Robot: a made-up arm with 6 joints.
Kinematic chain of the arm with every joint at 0, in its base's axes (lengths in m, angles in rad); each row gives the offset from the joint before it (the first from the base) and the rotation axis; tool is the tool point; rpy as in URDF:
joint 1: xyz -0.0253 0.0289 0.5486 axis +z
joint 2: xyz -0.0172 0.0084 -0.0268 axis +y
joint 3: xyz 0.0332 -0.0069 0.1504 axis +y
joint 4: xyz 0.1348 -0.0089 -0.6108 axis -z
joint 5: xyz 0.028 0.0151 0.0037 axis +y
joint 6: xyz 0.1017 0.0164 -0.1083 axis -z
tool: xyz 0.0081 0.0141 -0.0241 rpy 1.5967 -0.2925 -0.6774
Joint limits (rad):
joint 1: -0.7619..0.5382
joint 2: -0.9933..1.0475
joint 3: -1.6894..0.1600
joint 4: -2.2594..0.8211
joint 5: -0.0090..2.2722
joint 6: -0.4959..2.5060
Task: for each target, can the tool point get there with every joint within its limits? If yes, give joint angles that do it. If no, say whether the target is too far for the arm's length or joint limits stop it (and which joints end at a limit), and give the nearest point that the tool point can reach.
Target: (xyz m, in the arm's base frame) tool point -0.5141 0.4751 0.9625
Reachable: no: joint limits stop it (at a limit: joint 1, joint 2, joint 3, joint 4, joint 5, joint 6) | nearest point -0.0274 0.1754 1.2026 | short by 0.620 m
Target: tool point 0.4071 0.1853 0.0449
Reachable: yes | joints 0.4354 0.8204 -1.3726 -0.3648 1.9921 2.1563
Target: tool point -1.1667 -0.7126 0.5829
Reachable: no: too far | nearest point -0.5387 -0.2266 0.2629 | short by 0.856 m
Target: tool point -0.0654 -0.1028 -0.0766
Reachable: yes | joints -0.5554 0.7240 -0.4519 -1.5566 1.8019 2.1384
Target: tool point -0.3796 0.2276 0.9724
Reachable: no: joint limits stop it (at a limit: joint 1, joint 2, joint 3, joint 4, joint 5, joint 6) | nearest point -0.0274 0.1754 1.2026 | short by 0.424 m
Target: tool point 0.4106 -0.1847 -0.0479
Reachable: yes | joints -0.2558 0.8119 -1.1908 -1.4564 1.4780 1.1987
